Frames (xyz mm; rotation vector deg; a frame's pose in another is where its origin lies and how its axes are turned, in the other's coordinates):
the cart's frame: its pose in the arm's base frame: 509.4 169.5 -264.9 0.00 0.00 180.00
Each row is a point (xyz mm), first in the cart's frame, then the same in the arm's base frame.
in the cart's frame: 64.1 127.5 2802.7
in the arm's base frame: 445.3 42.0 2537.8
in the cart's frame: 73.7 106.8 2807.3
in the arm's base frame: 435.7 62.7 2542.4
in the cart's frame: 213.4 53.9 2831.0
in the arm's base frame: 296.0 115.6 2566.1
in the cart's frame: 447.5 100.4 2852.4
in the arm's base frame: 61.9 69.1 2587.5
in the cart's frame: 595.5 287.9 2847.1
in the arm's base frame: -86.1 -118.4 2582.2
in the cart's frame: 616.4 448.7 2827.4
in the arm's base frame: -107.0 -279.2 2562.5
